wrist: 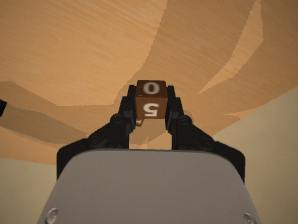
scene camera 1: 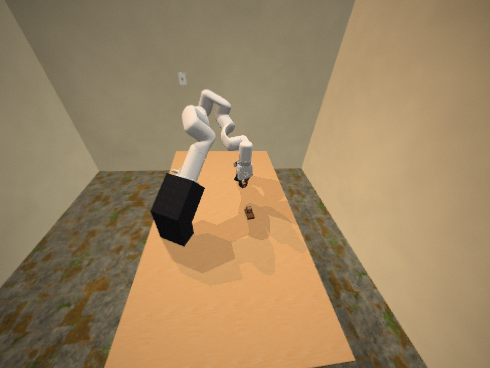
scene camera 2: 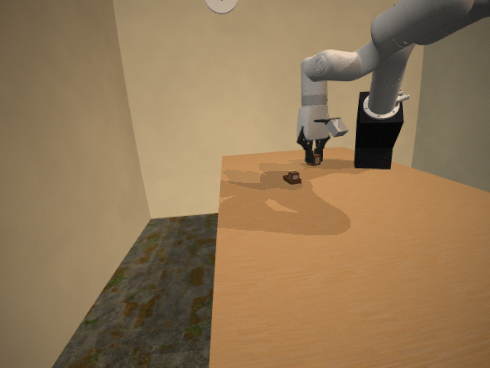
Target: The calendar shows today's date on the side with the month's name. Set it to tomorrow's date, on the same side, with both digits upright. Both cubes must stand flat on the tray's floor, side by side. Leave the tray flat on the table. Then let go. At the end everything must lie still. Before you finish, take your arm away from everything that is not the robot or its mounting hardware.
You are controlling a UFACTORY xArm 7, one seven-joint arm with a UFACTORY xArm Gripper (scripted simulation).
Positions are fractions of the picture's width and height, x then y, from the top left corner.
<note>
In view: my gripper (scene camera 2: 0.64,0.44).
My gripper is seen too in the wrist view (wrist: 0.51,0.43).
</note>
